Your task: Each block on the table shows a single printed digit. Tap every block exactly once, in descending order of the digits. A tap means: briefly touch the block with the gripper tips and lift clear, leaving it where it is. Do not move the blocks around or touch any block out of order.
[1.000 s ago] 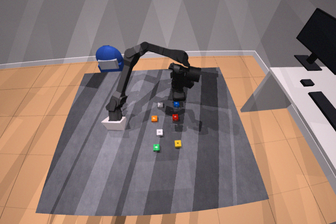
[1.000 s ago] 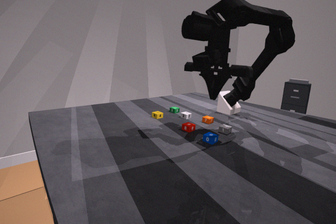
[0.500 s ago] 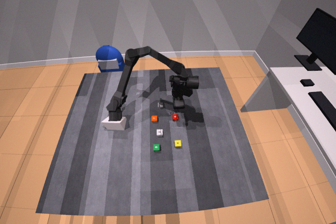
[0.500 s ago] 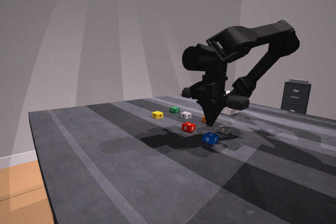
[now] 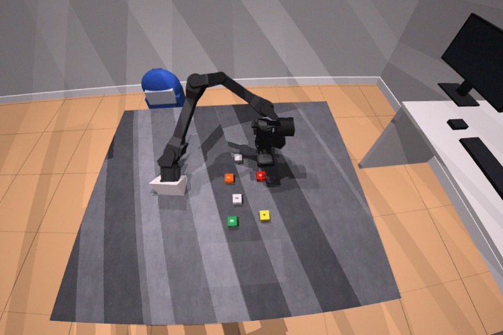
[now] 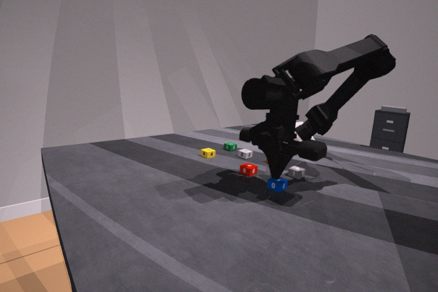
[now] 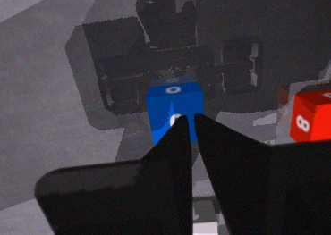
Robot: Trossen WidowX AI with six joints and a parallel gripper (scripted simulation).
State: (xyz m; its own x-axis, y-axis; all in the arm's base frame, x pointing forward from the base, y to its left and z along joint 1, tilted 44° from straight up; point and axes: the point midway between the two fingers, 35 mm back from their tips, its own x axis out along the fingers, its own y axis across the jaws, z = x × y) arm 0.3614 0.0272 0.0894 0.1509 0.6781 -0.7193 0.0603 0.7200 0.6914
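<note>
Right now the blue block 0 is 10 mm to the left of my gripper tip and 10 mm below it. Also, from my gripper tip: grey block 1: 100 mm behind, 10 mm to the left, 10 mm below; orange block 7: 150 mm behind, 80 mm to the right, 10 mm below; red block 8: 20 mm behind, 90 mm to the right, 10 mm below.
</note>
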